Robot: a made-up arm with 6 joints. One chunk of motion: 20 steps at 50 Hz.
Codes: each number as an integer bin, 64 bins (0 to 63) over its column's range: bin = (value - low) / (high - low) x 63, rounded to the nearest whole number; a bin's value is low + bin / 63 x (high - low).
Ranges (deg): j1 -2..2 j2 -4..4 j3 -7..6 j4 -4..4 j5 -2..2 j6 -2..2
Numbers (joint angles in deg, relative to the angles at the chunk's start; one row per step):
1: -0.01 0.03 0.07 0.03 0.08 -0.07
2: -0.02 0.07 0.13 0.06 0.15 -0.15
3: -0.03 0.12 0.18 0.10 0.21 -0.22
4: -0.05 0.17 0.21 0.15 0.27 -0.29
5: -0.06 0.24 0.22 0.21 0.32 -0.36
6: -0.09 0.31 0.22 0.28 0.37 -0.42
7: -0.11 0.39 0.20 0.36 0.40 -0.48
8: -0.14 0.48 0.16 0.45 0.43 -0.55
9: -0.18 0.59 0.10 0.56 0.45 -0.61
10: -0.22 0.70 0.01 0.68 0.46 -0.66
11: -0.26 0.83 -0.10 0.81 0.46 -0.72
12: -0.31 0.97 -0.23 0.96 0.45 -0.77
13: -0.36 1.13 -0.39 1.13 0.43 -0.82
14: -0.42 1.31 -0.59 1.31 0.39 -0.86
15: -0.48 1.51 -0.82 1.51 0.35 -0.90
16: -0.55 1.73 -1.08 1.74 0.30 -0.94
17: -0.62 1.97 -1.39 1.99 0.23 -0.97
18: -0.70 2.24 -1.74 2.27 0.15 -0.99
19: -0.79 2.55 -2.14 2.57 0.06 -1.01
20: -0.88 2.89 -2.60 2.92 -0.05 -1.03
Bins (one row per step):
1: 31 32 34 32 33 30
2: 31 32 35 32 34 29
3: 31 32 35 32 35 28
4: 31 33 35 33 36 27
5: 31 33 35 33 37 26
6: 30 34 35 34 37 25
7: 30 35 35 34 38 24
8: 29 35 35 35 38 23
9: 29 36 34 36 39 22
10: 28 37 34 37 39 21
11: 27 38 33 38 39 20
12: 27 39 33 39 39 19
13: 26 40 32 40 38 19
14: 25 42 31 42 38 18
15: 24 43 30 43 37 17
16: 23 45 29 45 36 17
17: 22 47 27 47 35 16
18: 20 49 25 49 34 16
19: 19 52 24 52 32 16
20: 18 54 21 54 31 15

